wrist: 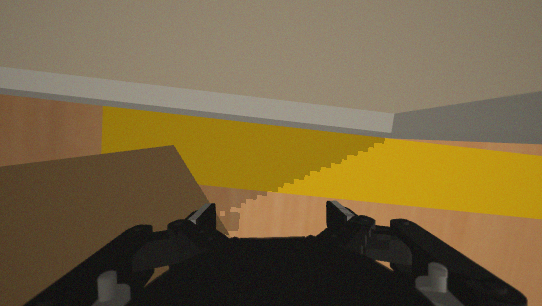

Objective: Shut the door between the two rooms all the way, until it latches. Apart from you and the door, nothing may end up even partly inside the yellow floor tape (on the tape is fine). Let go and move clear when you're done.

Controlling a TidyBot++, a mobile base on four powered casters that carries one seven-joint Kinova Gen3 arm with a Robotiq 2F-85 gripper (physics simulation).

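Frame: origin at the arm's base, x up, y left, z back, level; centimetres.
Seen in the pictures: gripper, fingertip midpoint: point(271, 214).
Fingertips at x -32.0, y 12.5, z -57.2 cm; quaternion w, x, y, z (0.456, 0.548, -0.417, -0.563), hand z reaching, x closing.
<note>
A point is followed by its place in that frame.
My gripper point(271, 214) @[y 12.5, x -32.0, z -57.2 cm] is open and empty, with its fingers wide apart low in the view. The yellow floor tape point(450, 172) @[y -7.8, x -39.6, z -63.6 cm] runs across the wood floor beyond the fingertips, along the foot of a wall, with its left part in shadow. A brown cardboard box point(95, 205) @[y 22.1, x -27.4, z -57.7 cm] is at the lower left, close beside and partly behind the left finger. It hides part of the tape; whether it stands on or inside the tape cannot be told. The door cannot be made out for certain.
A beige wall point(225, 45) @[y 16.0, x -23.0, z -65.4 cm] with a white baseboard point(200, 102) @[y 19.0, x -30.8, z -64.3 cm] fills the top and ends at a corner right of centre. A grey surface point(475, 120) @[y 5.9, x -25.3, z -65.7 cm] continues to the right of that corner. Wood floor point(450, 240) @[y -10.5, x -39.7, z -55.5 cm] shows at the right.
</note>
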